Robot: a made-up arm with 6 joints.
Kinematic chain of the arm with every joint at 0, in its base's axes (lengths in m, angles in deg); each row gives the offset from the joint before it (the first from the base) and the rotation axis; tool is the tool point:
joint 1: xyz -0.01 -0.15 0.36 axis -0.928 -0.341 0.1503
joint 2: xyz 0.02 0.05 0 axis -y
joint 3: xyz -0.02 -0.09 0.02 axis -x
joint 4: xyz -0.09 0 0 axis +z
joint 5: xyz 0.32 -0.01 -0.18 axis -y
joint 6: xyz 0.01 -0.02 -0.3 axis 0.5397 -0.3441 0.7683
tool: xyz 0 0 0.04
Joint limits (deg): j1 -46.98..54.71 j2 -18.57..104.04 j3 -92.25..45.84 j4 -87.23..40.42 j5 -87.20..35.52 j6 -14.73..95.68
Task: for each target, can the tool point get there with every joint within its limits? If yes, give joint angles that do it. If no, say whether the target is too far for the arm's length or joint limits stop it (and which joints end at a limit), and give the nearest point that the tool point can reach.
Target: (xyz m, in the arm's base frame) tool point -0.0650 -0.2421 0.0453
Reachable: yes | joints 7.94 -9.34 -13.97 -35.79 -54.14 11.64
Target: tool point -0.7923 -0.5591 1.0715
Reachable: no: too far | nearest point -0.1753 -0.5432 0.9024 | short by 0.640 m
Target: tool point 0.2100 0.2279 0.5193
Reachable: yes | joints -15.57 20.97 -74.10 28.39 -1.64 24.49
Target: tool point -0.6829 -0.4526 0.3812
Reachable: no: joint limits stop it (at a limit: joint 2, joint 4, joint 6) | nearest point -0.2490 -0.3846 0.1659 | short by 0.489 m
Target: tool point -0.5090 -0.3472 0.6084
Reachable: no: joint limits stop it (at a limit: joint 1, joint 2, joint 3, joint 4, joint 6) | nearest point -0.1624 -0.3861 0.4840 | short by 0.370 m
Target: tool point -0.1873 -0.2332 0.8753
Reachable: no: joint limits stop it (at a limit: joint 1, joint 2, joint 3, joint 5, joint 6) | nearest point -0.1141 -0.2499 0.9260 | short by 0.091 m
